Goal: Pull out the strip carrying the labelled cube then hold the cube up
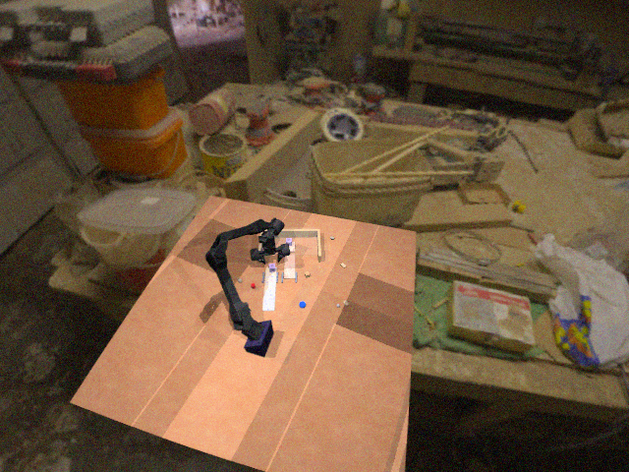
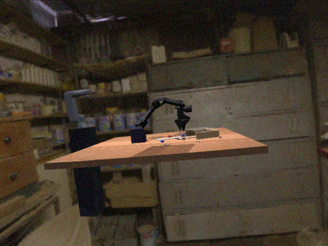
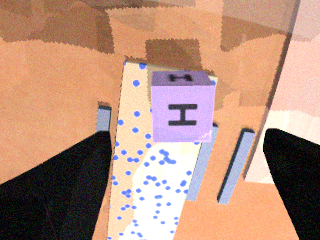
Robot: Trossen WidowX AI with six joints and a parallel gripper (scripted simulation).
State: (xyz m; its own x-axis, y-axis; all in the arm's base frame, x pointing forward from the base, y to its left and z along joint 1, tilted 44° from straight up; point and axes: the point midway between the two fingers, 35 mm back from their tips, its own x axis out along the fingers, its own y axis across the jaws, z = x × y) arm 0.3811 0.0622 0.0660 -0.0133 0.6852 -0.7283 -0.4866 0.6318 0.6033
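The red ball lies 13 cm behind my gripper tip, 5 cm to the left of it and 5 cm below it. The rest, counted from my gripper tip: blue ball: 15 cm behind, 21 cm to the right, 5 cm below.
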